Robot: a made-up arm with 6 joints.
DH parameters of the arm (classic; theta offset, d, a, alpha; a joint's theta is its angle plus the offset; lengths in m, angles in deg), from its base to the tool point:
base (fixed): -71.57 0 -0.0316 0
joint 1: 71.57 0.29 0.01 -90
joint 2: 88.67 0 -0.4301 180
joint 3: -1.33 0 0 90
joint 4: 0 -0.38 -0.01 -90
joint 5: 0 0.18 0.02 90
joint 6: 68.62 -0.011 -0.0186 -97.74
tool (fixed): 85.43 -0.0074 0 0
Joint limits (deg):
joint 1: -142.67..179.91
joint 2: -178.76..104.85
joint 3: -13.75..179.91
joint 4: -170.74..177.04
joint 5: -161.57..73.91
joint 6: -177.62..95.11
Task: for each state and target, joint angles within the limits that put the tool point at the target. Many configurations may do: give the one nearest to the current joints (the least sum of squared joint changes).
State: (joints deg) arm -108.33 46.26 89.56 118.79 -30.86 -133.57
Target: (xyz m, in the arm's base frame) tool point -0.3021 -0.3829 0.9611
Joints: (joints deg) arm -132.92 51.26 93.67 110.31 -31.73 -134.02
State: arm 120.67 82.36 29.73 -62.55 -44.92 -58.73
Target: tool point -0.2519 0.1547 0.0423
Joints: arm 153.18 70.47 -13.75 -89.69 -61.70 -88.42
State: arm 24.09 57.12 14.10 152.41 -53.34 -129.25
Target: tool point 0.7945 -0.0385 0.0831
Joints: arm -13.41 91.93 40.98 128.70 -49.87 -129.44
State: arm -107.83 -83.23 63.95 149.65 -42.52 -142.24
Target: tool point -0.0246 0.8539 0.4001
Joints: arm -77.84 -85.68 65.01 145.12 -42.62 -142.18
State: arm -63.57 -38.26 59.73 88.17 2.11 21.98
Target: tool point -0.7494 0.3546 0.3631
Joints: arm -26.43 -68.75 99.17 82.91 -4.59 23.05
